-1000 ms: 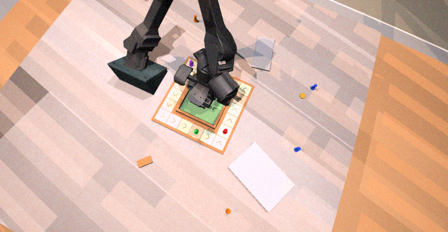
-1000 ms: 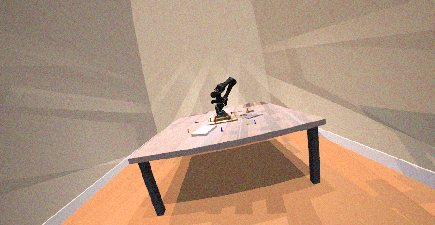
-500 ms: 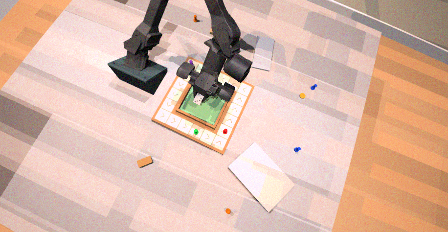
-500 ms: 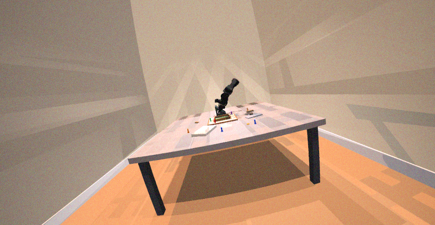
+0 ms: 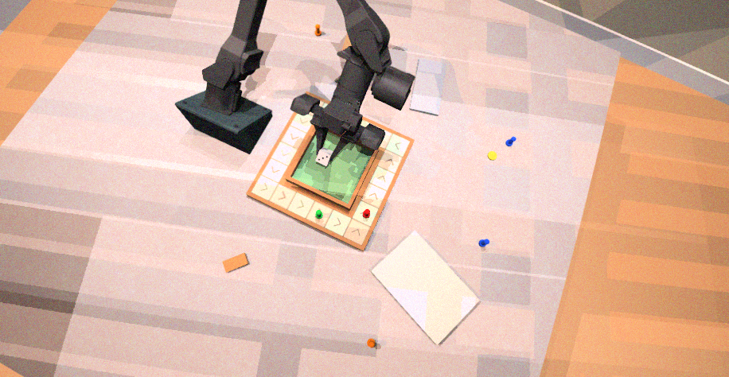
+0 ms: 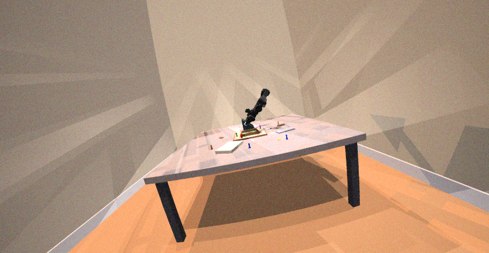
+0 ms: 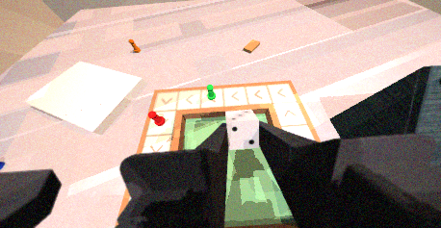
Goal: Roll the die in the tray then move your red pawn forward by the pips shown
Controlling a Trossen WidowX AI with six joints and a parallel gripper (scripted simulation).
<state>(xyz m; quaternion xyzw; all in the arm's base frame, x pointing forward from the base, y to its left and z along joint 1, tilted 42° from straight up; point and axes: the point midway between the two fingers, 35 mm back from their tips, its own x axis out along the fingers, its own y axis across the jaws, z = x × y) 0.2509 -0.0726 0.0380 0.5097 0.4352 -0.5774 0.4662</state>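
My gripper tip is now right at the grey die. From my gripper tip the other things lie so: green pawn (20 mm ahead, 100 mm to the right, 70 mm below); green tray (10 mm ahead, 20 mm to the left, 90 mm below); red pawn (120 mm ahead, 70 mm to the right, 70 mm below).
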